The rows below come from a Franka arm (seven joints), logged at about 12 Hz.
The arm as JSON. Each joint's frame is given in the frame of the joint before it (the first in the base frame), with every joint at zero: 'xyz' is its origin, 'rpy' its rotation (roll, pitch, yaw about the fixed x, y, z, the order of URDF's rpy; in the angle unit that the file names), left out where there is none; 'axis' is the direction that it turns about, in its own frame. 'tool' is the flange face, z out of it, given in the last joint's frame.
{
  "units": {
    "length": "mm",
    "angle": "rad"
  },
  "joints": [
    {
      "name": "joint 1",
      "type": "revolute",
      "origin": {
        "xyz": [
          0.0,
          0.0,
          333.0
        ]
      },
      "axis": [
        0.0,
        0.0,
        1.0
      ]
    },
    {
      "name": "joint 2",
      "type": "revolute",
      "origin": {
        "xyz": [
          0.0,
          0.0,
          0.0
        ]
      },
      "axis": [
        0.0,
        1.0,
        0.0
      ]
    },
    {
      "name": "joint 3",
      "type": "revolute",
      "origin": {
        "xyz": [
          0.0,
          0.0,
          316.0
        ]
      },
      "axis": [
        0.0,
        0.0,
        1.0
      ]
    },
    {
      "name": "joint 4",
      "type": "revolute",
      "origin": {
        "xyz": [
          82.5,
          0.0,
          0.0
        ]
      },
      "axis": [
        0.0,
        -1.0,
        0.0
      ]
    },
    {
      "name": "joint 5",
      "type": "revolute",
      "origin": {
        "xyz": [
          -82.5,
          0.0,
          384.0
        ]
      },
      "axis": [
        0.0,
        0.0,
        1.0
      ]
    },
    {
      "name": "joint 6",
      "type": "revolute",
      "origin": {
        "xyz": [
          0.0,
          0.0,
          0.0
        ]
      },
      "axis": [
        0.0,
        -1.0,
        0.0
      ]
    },
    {
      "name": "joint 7",
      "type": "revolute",
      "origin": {
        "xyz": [
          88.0,
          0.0,
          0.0
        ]
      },
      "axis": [
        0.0,
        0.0,
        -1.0
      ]
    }
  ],
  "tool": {
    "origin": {
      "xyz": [
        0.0,
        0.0,
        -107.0
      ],
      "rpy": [
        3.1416,
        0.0,
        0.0
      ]
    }
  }
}
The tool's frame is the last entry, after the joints.
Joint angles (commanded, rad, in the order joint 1, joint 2, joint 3, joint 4, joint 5, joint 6, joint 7), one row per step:
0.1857, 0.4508, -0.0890, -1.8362, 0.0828, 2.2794, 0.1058
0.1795, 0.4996, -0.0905, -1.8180, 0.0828, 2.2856, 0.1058
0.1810, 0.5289, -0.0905, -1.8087, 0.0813, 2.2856, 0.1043
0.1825, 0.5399, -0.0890, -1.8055, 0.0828, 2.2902, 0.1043
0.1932, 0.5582, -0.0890, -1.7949, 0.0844, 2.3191, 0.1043
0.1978, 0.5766, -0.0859, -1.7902, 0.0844, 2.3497, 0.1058
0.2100, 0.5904, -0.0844, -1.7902, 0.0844, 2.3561, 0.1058
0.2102, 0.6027, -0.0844, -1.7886, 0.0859, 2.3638, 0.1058
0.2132, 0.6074, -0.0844, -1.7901, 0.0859, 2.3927, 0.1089
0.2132, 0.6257, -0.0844, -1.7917, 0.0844, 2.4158, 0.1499
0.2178, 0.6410, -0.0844, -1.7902, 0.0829, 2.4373, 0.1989
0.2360, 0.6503, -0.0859, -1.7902, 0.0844, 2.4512, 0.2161
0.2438, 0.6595, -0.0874, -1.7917, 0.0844, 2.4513, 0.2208
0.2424, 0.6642, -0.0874, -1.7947, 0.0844, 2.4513, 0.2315
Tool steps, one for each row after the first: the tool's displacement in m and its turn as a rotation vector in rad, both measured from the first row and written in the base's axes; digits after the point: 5 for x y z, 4 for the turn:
0.00377, -0.00450, -0.02302, -0.0074, 0.0236, -0.0069
0.00430, -0.00351, -0.03801, -0.0128, 0.0430, -0.0025
0.00466, -0.00160, -0.04344, -0.0125, 0.0463, -0.0006
0.00877, 0.00574, -0.04849, -0.0123, 0.0249, 0.0090
0.01121, 0.01068, -0.05600, -0.0119, 0.0081, 0.0144
0.00930, 0.01925, -0.06451, -0.0134, 0.0153, 0.0278
0.00925, 0.01927, -0.07122, -0.0141, 0.0182, 0.0269
0.01106, 0.02122, -0.07240, -0.0134, -0.0045, 0.0263
0.01075, 0.02080, -0.08300, -0.0168, -0.0075, -0.0139
0.01111, 0.02363, -0.09051, -0.0189, -0.0150, -0.0572
0.00968, 0.03440, -0.09531, -0.0192, -0.0198, -0.0587
0.00721, 0.03811, -0.10187, -0.0228, -0.0098, -0.0567
0.00564, 0.03679, -0.10612, -0.0247, -0.0022, -0.0689

